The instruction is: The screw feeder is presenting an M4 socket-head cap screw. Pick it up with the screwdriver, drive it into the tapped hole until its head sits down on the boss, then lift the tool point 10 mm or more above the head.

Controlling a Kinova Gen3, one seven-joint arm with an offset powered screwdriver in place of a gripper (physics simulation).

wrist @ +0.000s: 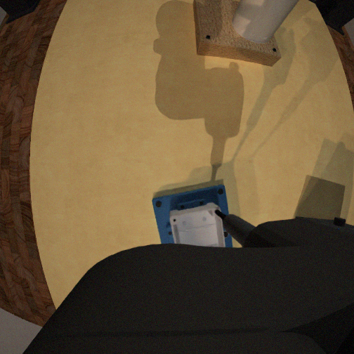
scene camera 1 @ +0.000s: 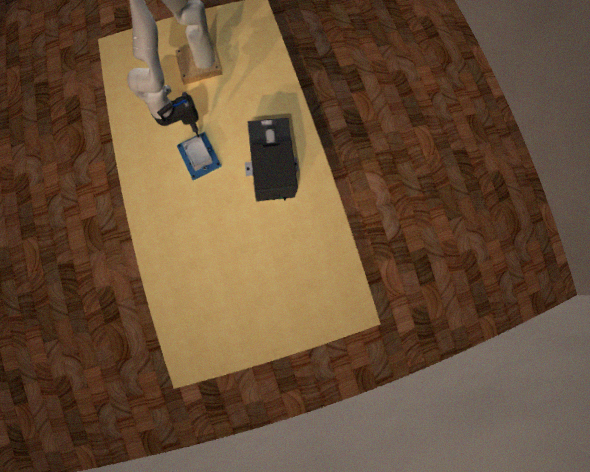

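Note:
The black screwdriver (scene camera 1: 198,134) (wrist: 218,213) points down at the blue fixture (scene camera 1: 195,174) (wrist: 163,221), which holds a pale grey part (scene camera 1: 200,152) (wrist: 197,233). In the wrist view its tip is at the part's upper right corner; any small gap there cannot be told. The tip covers that corner's hole and boss, and no screw or screw head can be made out at it. The screw feeder, a black box (scene camera 1: 275,172), stands apart to the right in the scene view. No screw can be made out on it at this size.
The arm's wooden base block (scene camera 1: 187,71) (wrist: 220,51) stands behind the fixture. A small grey tab (scene camera 1: 248,169) sticks out from the feeder's left side. The dark tool body (wrist: 200,295) hides the lower part of the wrist view, including the fixture's near edge.

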